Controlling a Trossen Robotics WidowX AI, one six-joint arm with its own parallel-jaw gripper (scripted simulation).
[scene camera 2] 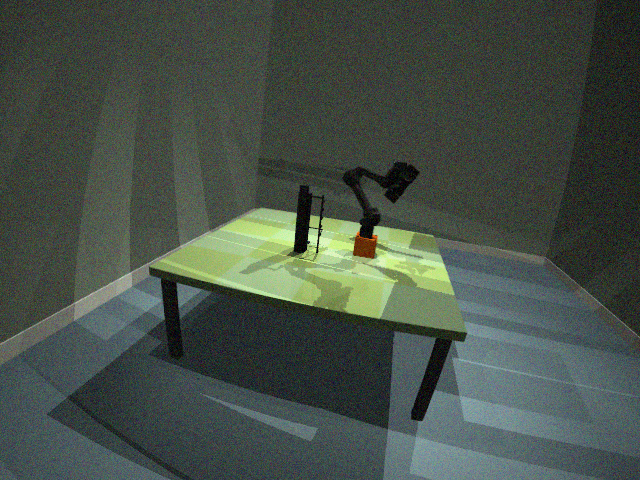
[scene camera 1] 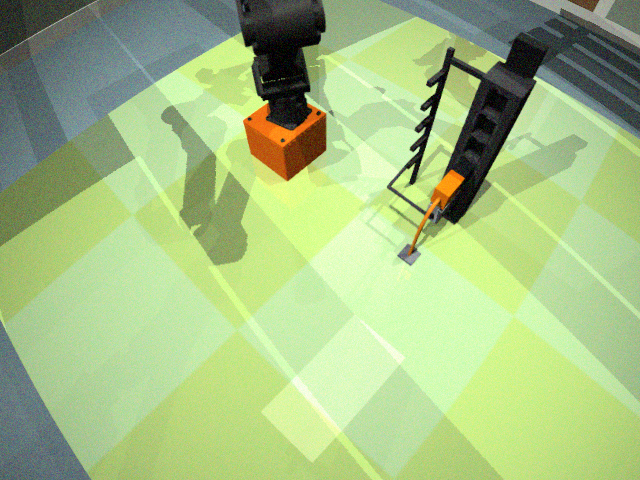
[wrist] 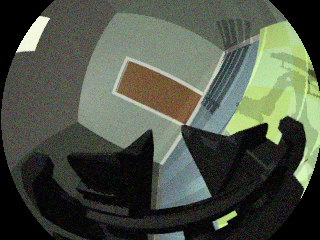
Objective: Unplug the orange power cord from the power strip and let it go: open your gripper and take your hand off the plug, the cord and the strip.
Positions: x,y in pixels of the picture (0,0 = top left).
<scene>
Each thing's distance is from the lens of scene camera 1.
orange plug (scene camera 1: 447,189): 0.56 m
</scene>
